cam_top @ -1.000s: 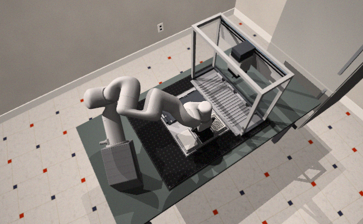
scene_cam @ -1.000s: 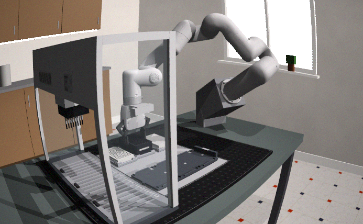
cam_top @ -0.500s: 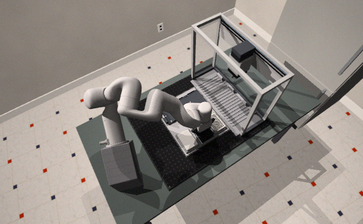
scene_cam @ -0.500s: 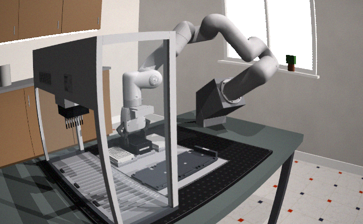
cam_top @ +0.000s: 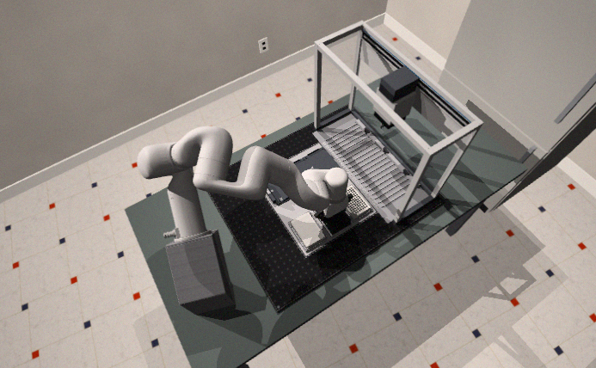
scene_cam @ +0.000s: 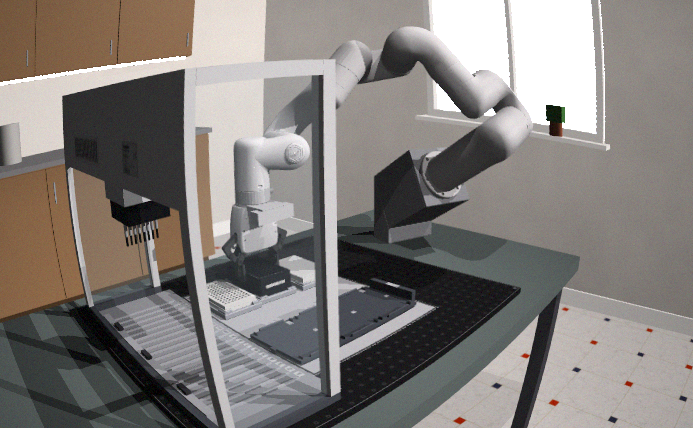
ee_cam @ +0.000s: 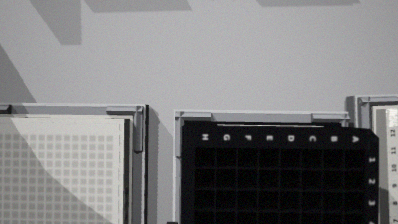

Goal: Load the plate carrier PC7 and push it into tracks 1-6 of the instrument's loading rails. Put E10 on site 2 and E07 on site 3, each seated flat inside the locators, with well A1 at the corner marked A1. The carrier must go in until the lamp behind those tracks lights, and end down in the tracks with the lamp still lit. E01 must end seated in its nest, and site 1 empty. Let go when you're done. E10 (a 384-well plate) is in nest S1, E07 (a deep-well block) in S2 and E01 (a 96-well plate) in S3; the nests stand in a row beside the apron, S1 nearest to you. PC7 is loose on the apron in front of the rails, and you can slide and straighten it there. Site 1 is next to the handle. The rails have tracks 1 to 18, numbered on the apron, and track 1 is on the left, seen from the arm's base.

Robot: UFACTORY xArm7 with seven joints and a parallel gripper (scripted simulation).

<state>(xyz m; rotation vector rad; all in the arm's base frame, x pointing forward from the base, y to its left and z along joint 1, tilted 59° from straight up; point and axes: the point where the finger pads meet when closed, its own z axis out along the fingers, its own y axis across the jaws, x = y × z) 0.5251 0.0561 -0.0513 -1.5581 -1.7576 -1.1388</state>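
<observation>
Right now the nest S2 is 40 mm below my hand. From my hand the other things lie so: white 96-well plate E01: 100 mm ahead, 30 mm to the left, 20 mm below; plate carrier PC7: 50 mm behind, 230 mm to the left, 30 mm below; nest S1: 110 mm behind, 20 mm to the right, 40 mm below.
</observation>
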